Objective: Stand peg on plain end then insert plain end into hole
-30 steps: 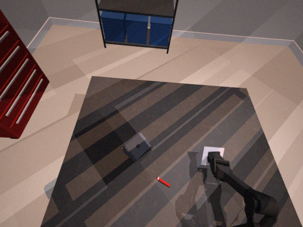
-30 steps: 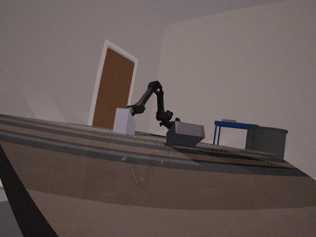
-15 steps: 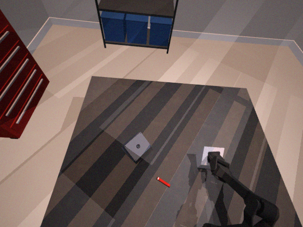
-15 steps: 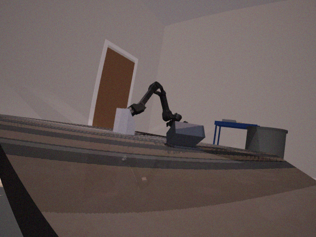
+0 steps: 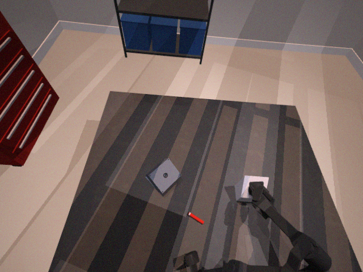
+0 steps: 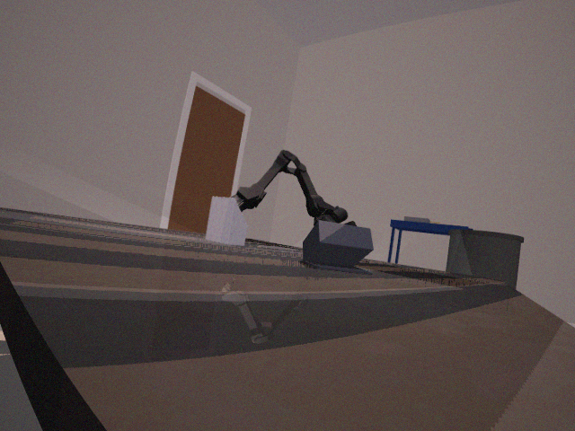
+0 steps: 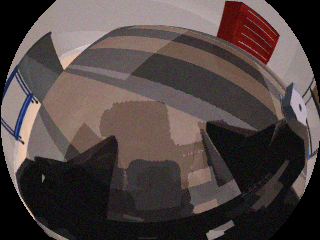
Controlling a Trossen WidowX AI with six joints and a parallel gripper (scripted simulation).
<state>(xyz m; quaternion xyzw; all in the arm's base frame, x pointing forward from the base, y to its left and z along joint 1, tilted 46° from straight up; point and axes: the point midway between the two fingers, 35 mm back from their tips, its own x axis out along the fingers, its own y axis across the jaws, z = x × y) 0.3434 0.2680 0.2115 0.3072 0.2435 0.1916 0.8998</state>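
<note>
Now: the red peg 7 cm behind my gripper tip and 24 cm to the right of it. The rest, counted from my gripper tip: sloped grey panel (7 cm ahead, 43 cm to the right, 4 cm above).
</note>
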